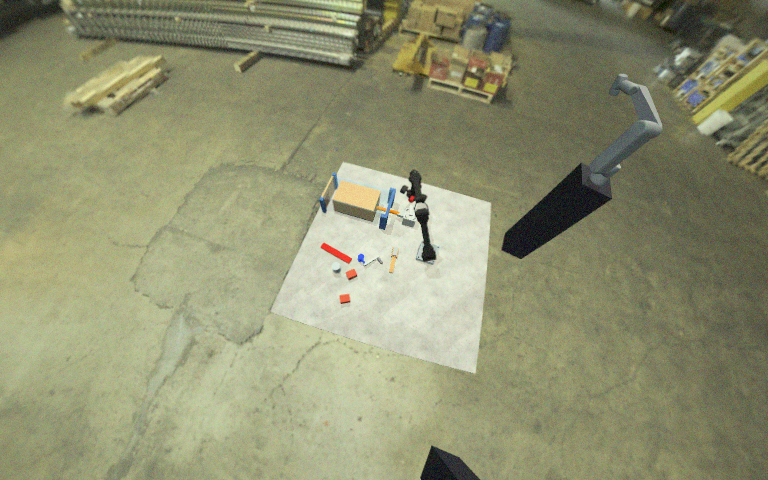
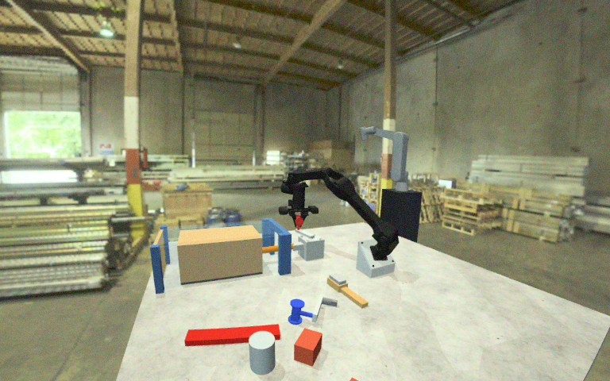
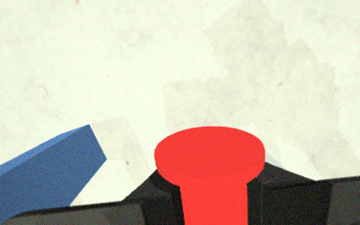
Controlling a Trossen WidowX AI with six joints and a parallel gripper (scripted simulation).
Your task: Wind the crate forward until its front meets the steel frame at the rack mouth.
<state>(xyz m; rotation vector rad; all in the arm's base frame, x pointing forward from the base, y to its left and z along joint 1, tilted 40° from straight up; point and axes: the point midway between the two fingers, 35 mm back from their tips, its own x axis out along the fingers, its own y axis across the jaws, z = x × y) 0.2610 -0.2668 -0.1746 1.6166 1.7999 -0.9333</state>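
Right now my gripper tip is 4 cm to the right of the red-knobbed winch handle, 1 cm past it and 1 cm above it. From my gripper tip the other things lie so: blue frame (12 cm to the left, 12 cm ahead, 1 cm below); red knob (2 cm above, 1 cm to the left); grey winch (9 cm to the left, 8 cm below, 5 cm behind).
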